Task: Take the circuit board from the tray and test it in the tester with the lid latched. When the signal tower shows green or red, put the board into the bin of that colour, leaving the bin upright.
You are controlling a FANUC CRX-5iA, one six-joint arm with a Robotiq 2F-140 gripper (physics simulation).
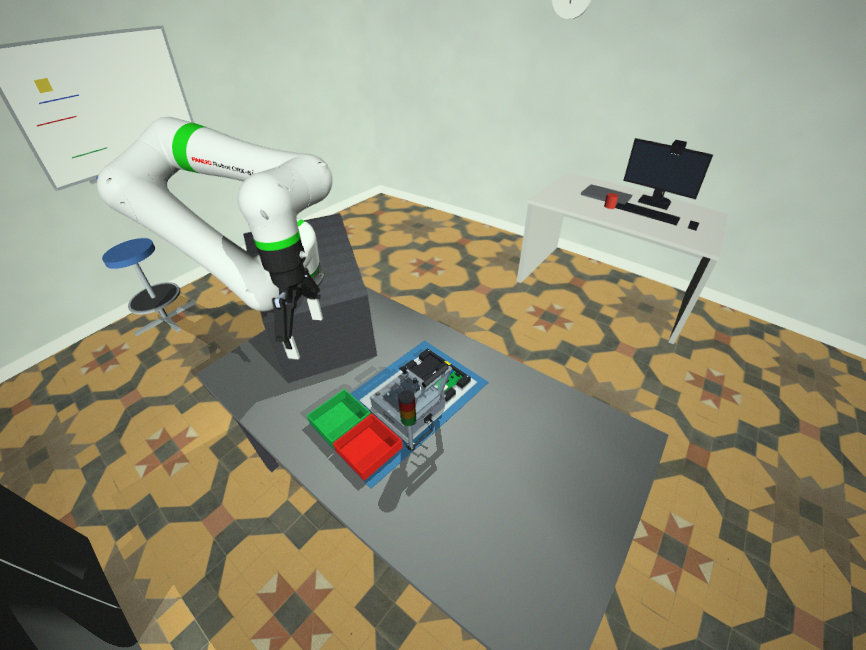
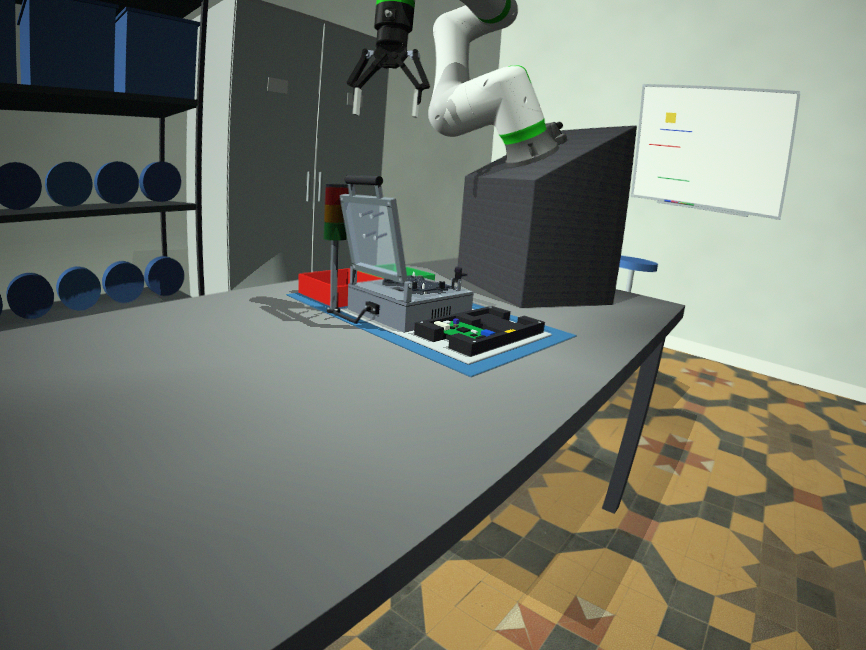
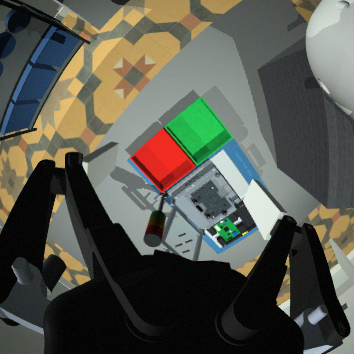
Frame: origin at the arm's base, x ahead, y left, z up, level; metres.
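Seen in the pictures: gripper, fingertip midpoint: (image 1: 306,337) (image 2: 385,115) (image 3: 184,172); arm's base, origin of the base link: (image 2: 532,156).
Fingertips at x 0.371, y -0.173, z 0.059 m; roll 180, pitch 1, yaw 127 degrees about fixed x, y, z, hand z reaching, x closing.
Note:
Offsets run from my fingertips to a thing's middle. "spot": to the spot under its first point. Level surfaces: height alone.
My gripper (image 1: 304,329) (image 2: 386,103) (image 3: 184,172) is open and empty, high above the table. The green circuit board @(0.100 m ahead, 0.407 m left, 0.407 m down) (image 1: 454,377) (image 2: 467,331) (image 3: 226,229) lies in the black tray @(spot: 0.072 m ahead, 0.471 m left, 0.411 m down) (image 2: 503,339), beside the grey tester (image 2: 388,312) (image 3: 186,199). The tester's clear lid @(0.187 m ahead, 0.240 m left, 0.243 m down) (image 2: 374,237) (image 3: 182,234) stands open, tilted up. The signal tower @(spot: 0.225 m ahead, 0.128 m left, 0.191 m down) (image 1: 407,407) (image 2: 335,213) (image 3: 155,227) stands beside the tester; its red, amber and green segments look dull. The green bin @(0.029 m back, 0.031 m left, 0.405 m down) (image 1: 338,416) (image 3: 199,131) and red bin @(0.121 m ahead, 0.037 m left, 0.405 m down) (image 1: 367,447) (image 2: 314,288) (image 3: 162,160) stand upright and look empty.
The dark pedestal (image 1: 321,342) (image 2: 496,237) carries the arm at the table's end. A blue mat @(0.427 m down) (image 2: 472,369) lies under the tester and tray. A cable runs from the tester to the tower's foot. A shelf unit (image 2: 202,139) and a desk (image 1: 629,230) stand away from the table.

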